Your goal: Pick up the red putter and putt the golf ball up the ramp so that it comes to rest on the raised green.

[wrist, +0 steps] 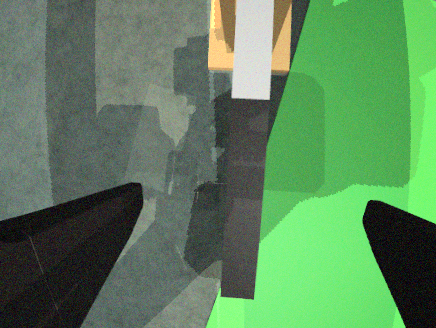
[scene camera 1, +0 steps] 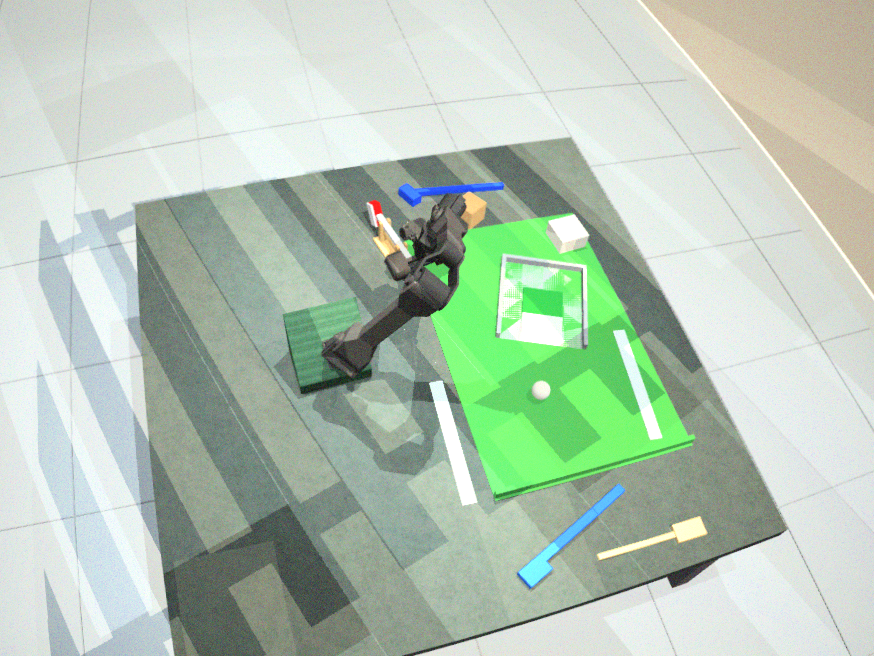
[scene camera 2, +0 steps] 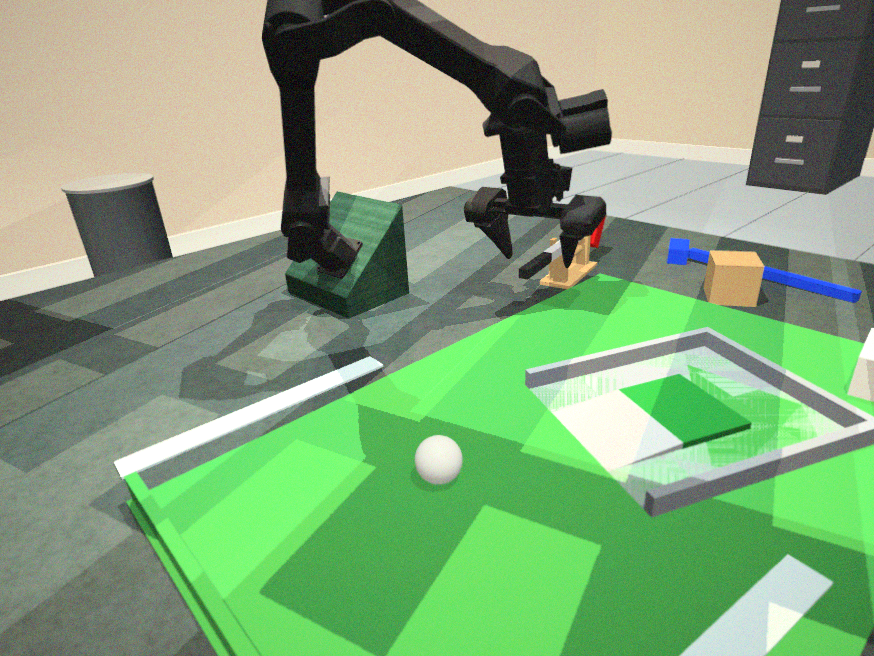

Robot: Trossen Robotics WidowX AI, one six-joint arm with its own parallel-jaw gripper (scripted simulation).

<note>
My gripper (scene camera 2: 538, 261) is open, with nothing in its grasp. Also in view: a white golf ball (scene camera 2: 438, 459), a blue putter (scene camera 1: 412, 196), a white block (scene camera 1: 567, 234), a tan cube (scene camera 2: 732, 278), a green mat (scene camera 2: 322, 530) and a tan stand (scene camera 2: 560, 277).
My gripper shows as well in the wrist view (wrist: 252, 203) and in scene camera 1 (scene camera 1: 419, 270). The green mat shows as well in the wrist view (wrist: 348, 129) and in scene camera 1 (scene camera 1: 591, 414). The wrist view misses the white golf ball: it is out of frame. The wrist view does not show the blue putter: it is out of frame.
</note>
